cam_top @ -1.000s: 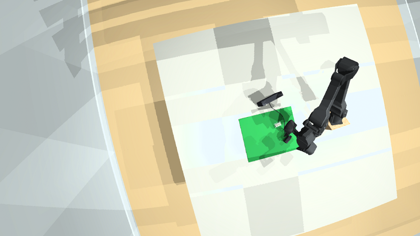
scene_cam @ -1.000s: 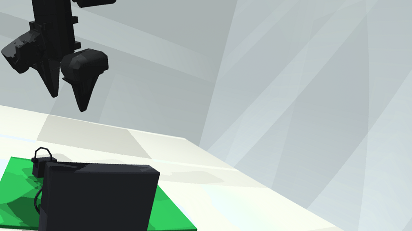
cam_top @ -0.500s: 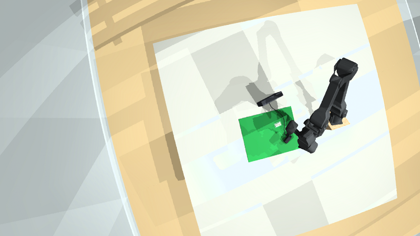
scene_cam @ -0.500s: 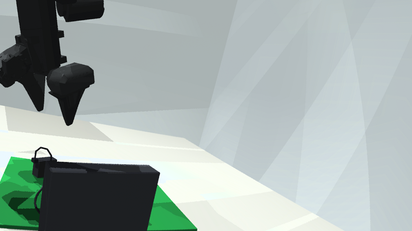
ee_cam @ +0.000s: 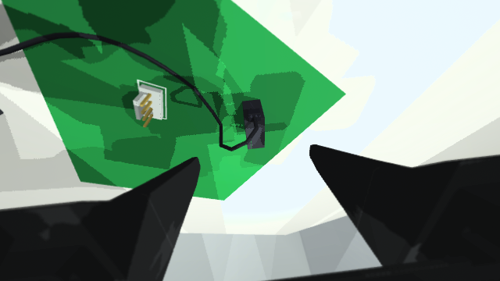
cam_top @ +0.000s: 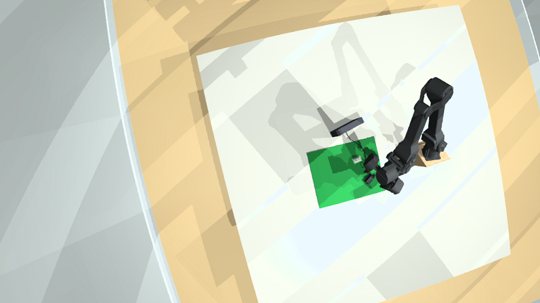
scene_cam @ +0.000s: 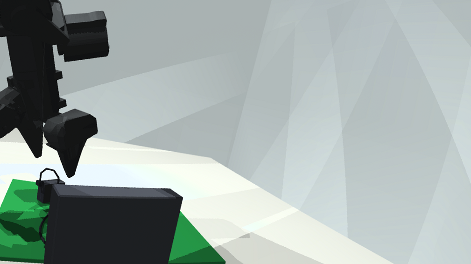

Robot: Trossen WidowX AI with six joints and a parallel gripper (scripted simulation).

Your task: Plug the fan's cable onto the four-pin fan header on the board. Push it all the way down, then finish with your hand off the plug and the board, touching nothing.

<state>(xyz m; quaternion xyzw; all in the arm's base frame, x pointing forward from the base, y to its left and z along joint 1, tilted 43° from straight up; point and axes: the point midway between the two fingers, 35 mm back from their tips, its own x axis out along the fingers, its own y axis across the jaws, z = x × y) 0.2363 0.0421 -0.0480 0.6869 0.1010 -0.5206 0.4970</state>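
Right now the black plug is 1 cm to the left of my gripper tip and 4 cm below it. Also, from my gripper tip: black fan (8 cm ahead, 21 cm to the right); then green board (9 cm ahead, 4 cm to the right, 8 cm below); then white four-pin header (4 cm ahead, 8 cm to the right, 6 cm below).
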